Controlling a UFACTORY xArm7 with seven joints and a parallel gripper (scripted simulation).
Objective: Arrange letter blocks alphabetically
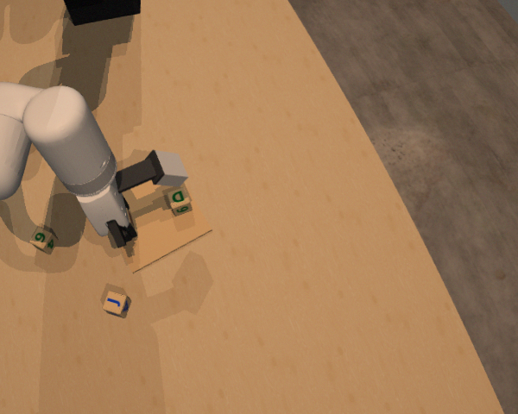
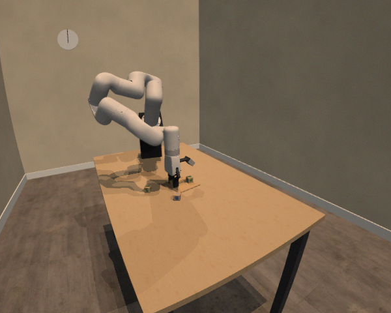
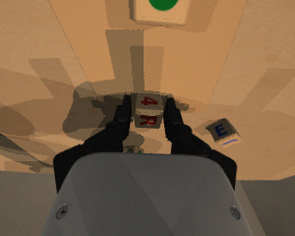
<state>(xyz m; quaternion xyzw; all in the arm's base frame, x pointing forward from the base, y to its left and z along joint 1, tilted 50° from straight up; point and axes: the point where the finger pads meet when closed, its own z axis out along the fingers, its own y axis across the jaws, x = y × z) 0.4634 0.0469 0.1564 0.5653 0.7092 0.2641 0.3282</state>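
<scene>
Right now the tan mat is 1 cm behind my hand, 5 cm to the left of it and 3 cm below it. Also, from my hand: green D block: 2 cm behind, 9 cm to the left, 1 cm below.
</scene>
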